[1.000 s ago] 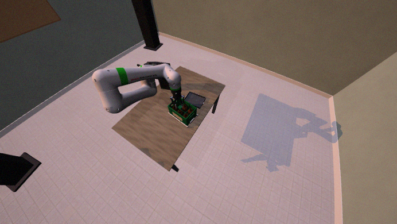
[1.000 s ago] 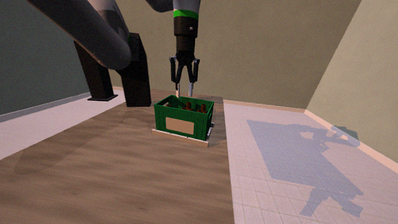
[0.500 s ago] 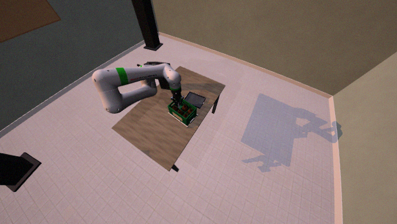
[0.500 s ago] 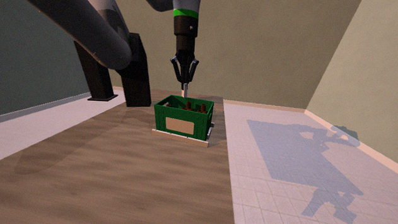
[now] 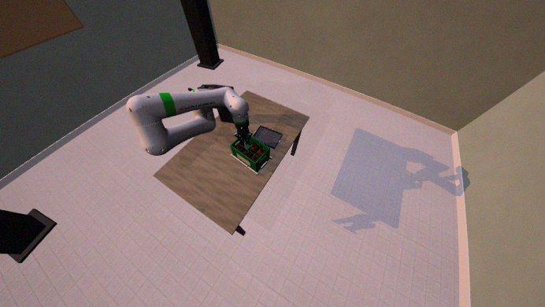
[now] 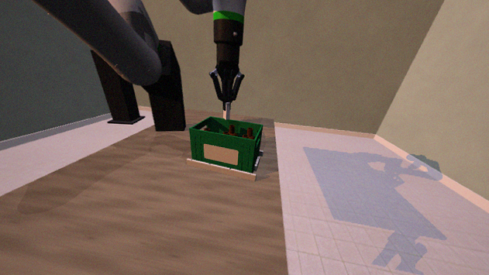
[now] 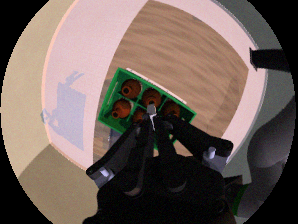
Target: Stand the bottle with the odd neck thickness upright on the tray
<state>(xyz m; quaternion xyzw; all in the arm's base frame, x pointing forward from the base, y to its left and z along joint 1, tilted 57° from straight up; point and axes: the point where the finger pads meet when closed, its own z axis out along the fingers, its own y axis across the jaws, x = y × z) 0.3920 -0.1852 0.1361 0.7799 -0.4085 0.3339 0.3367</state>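
The green crate lies 170 mm below my hand, 40 mm to the left of it and 10 mm ahead of it. From my hand the other things lie so: brown bottle 170 mm below; dark tray 310 mm to the left, 240 mm below, 60 mm ahead.
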